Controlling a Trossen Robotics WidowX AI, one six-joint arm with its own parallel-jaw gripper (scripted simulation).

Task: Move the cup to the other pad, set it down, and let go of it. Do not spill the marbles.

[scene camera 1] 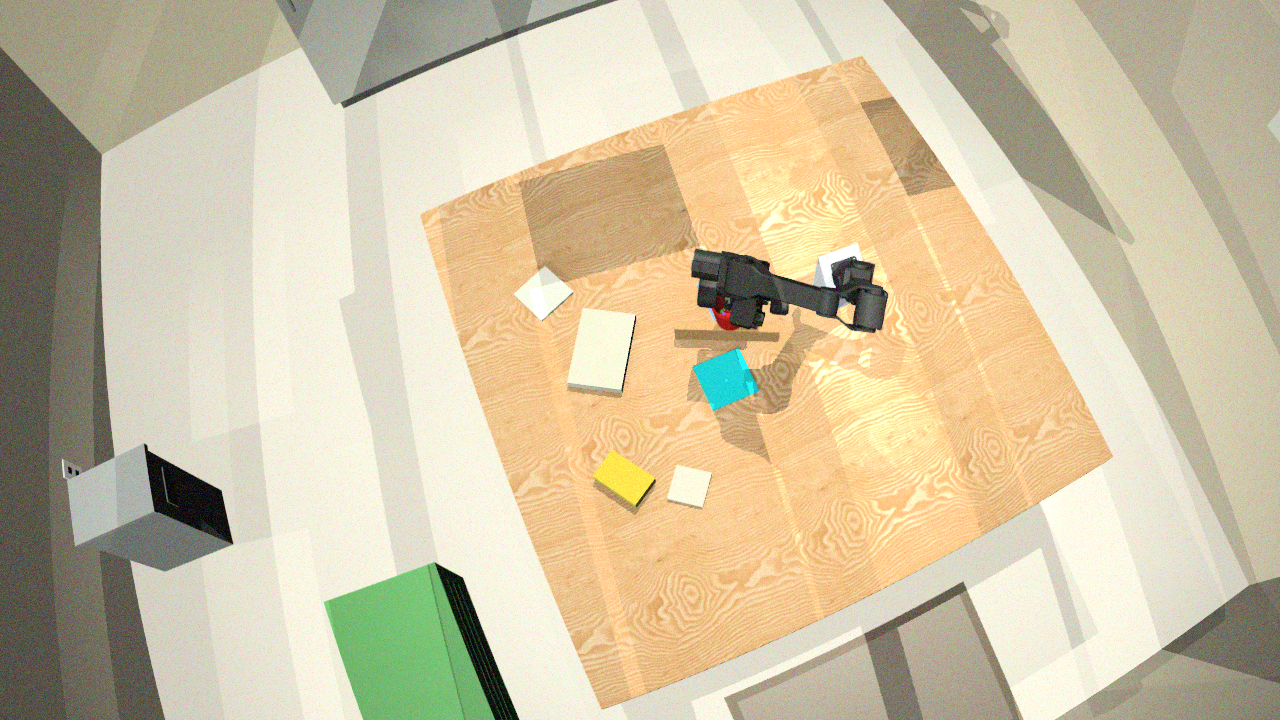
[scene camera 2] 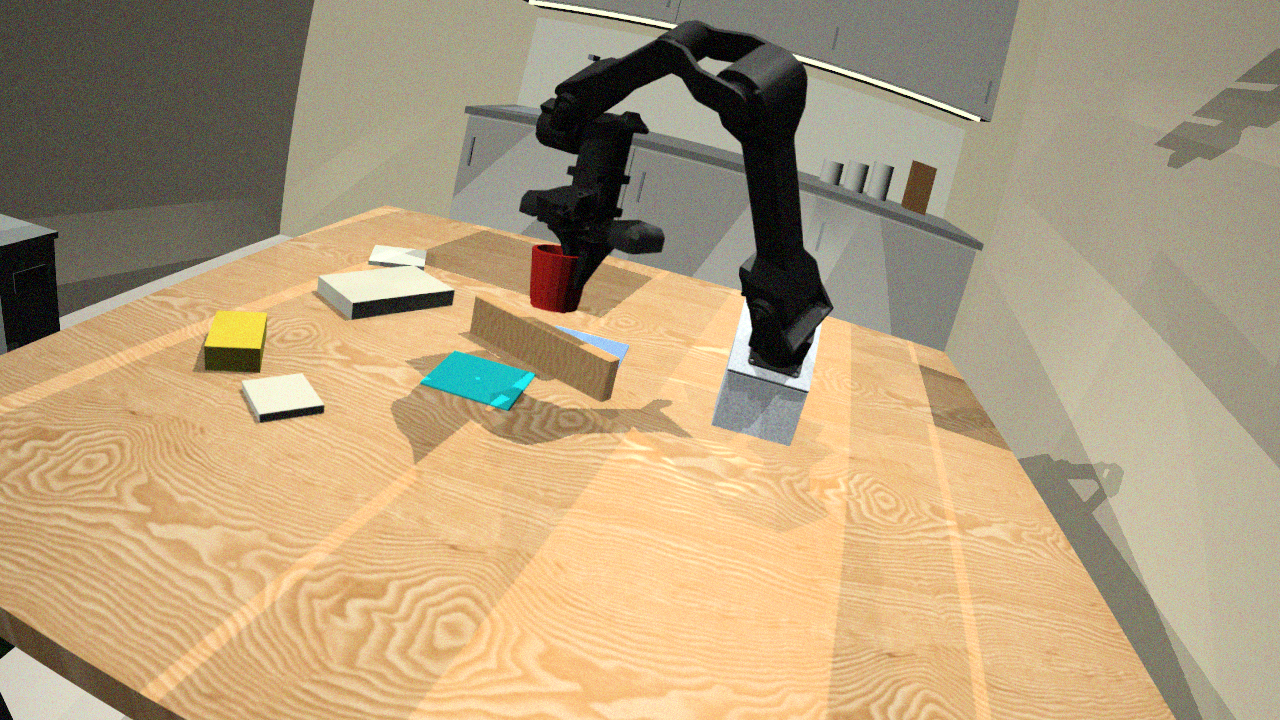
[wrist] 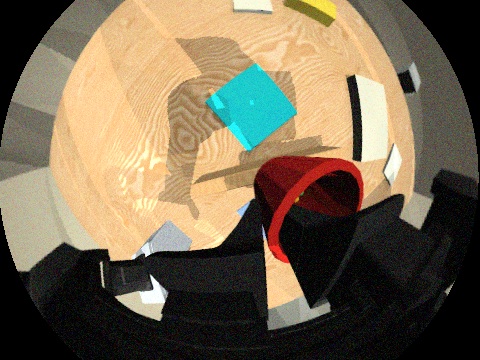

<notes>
In view: my gripper (scene camera 2: 574, 287), a red cup (scene camera 2: 552, 276), a yellow block (scene camera 2: 235, 343), a white tile (scene camera 1: 544, 292), a cream block (scene camera 2: 378, 292), a white tile (scene camera 2: 280, 397), a pale blue pad (scene camera 2: 618, 349) and a cyan pad (scene camera 2: 497, 385).
The yellow block shows as well in scene camera 1 (scene camera 1: 622, 477). The cream block also shows in scene camera 1 (scene camera 1: 602, 348) and in the wrist view (wrist: 369, 111). My gripper is seen too in scene camera 1 (scene camera 1: 743, 313) and in the wrist view (wrist: 261, 202).
</notes>
